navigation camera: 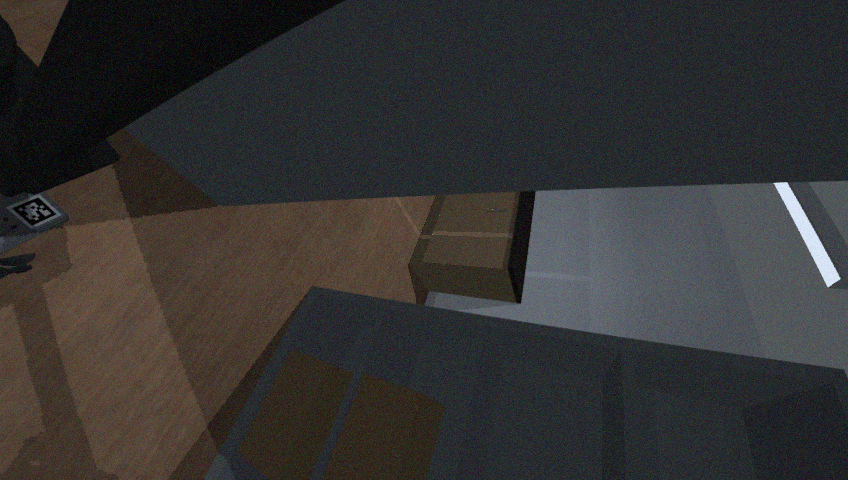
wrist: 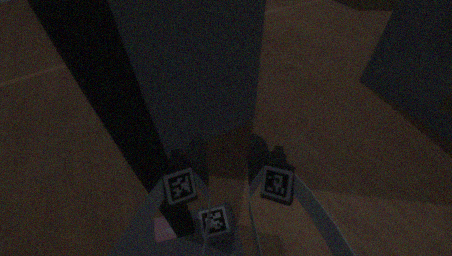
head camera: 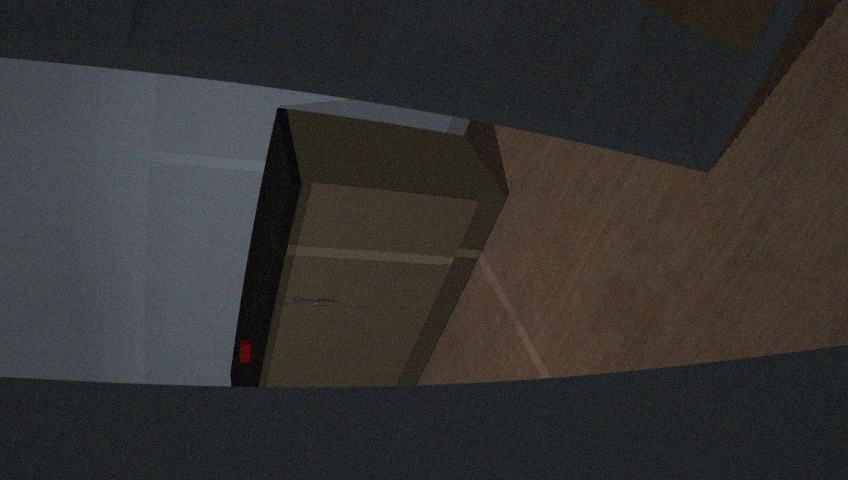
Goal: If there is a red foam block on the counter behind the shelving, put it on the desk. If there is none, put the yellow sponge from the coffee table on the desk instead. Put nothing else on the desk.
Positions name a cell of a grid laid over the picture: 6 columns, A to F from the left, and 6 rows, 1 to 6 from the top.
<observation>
In view: my gripper (wrist: D4) and a counter (head camera: C3).
The counter is seen too in the navigation camera view (navigation camera: D4).
</observation>
